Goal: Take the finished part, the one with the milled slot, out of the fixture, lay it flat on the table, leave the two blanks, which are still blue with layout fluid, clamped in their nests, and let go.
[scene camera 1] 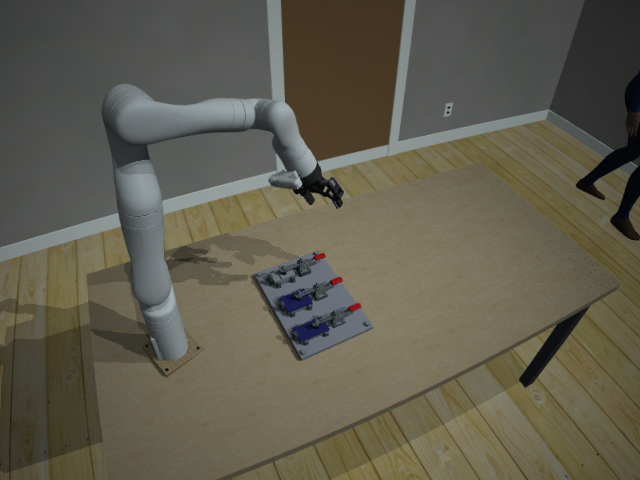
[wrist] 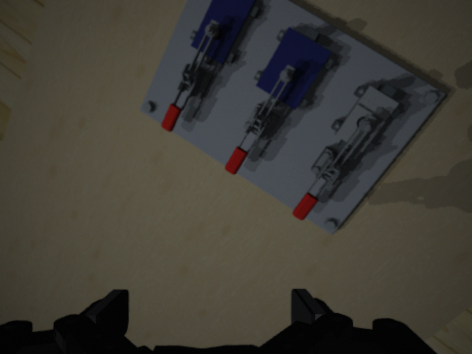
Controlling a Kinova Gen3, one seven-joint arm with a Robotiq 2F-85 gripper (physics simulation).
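Frame: origin at the arm's base, x ahead, y left, z up, level; millimetres.
Where they show: gripper, fingertip midpoint: [scene camera 1: 325, 204] [wrist: 210, 308]; arm's base at its link origin: [scene camera 1: 172, 347].
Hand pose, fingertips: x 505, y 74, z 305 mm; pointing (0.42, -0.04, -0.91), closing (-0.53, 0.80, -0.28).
Observation:
Each offset is from my fingertips to the centre of the thing. "pt": to the spot under its first point. Level surfaces: height alone.
The finished part {44 mm left, 124 mm back, 283 mm down} [scene camera 1: 280, 279] [wrist: 379, 103] is bare grey and sits in an end nest of the grey fixture plate [scene camera 1: 323, 269] [wrist: 210, 135]. A clamp arm reaches over it; its slot is hard to make out. The middle blue blank {66 mm right, 120 mm back, 286 mm down} [scene camera 1: 295, 301] [wrist: 300, 57] and the outer blue blank {176 mm right, 116 mm back, 288 mm down} [scene camera 1: 312, 330] [wrist: 229, 22] sit in the other nests, under their clamp arms. My gripper [scene camera 1: 324, 203] [wrist: 210, 308] is open and empty, high above the table, beyond the fixture's finished-part end in the scene view.
Toggle clamps with red handles {pt 50 mm left, 8 mm ahead, 253 mm down} [scene camera 1: 320, 256] {pt 57 mm right, 15 mm ahead, 259 mm down} [scene camera 1: 336, 280] {pt 165 mm right, 23 mm ahead, 263 mm down} [scene camera 1: 354, 306] [wrist: 305, 206] [wrist: 236, 160] [wrist: 171, 117] stand on the plate, the handles at its edge. The wooden table {314 mm down} [scene camera 1: 439, 248] [wrist: 125, 215] extends around it. A person [scene camera 1: 631, 149] is at the far right, beyond the table.

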